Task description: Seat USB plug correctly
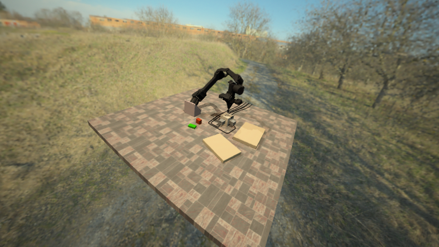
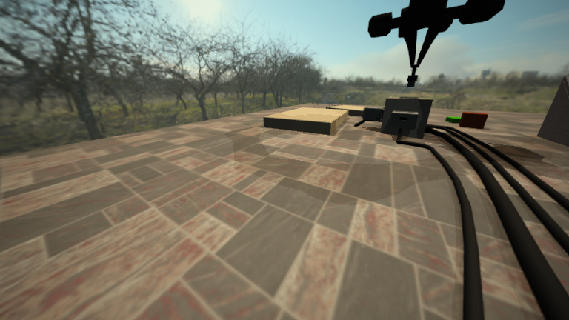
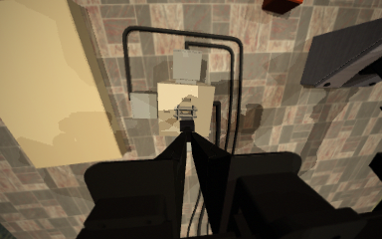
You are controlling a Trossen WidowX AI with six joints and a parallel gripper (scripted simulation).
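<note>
Now: the USB plug 20 mm below my gripper tip. Also, from my gripper tip: red block 180 mm behind, 150 mm to the right, 120 mm below; green block 180 mm behind, 230 mm to the right, 130 mm below.
</note>
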